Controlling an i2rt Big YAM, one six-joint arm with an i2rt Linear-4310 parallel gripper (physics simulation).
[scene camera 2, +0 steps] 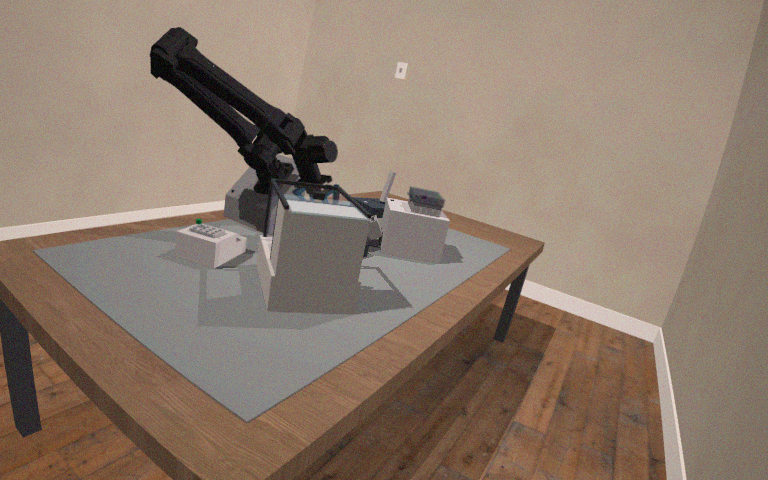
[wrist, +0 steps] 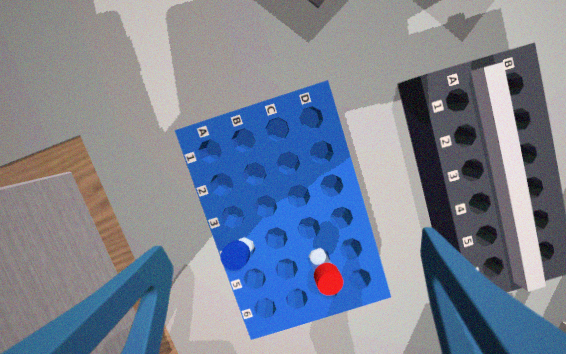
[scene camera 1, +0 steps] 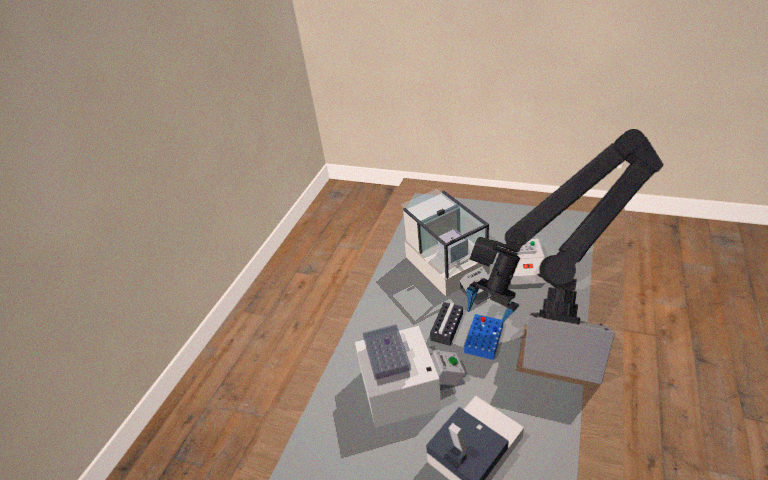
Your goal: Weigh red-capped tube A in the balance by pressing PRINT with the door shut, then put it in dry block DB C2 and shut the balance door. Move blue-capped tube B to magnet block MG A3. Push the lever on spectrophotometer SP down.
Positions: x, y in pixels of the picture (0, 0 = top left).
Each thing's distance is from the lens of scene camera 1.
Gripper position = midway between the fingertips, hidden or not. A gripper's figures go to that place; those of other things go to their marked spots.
gripper point(scene camera 1: 484, 319): 1.53 m
glass-box balance point(scene camera 1: 441, 232): 1.77 m
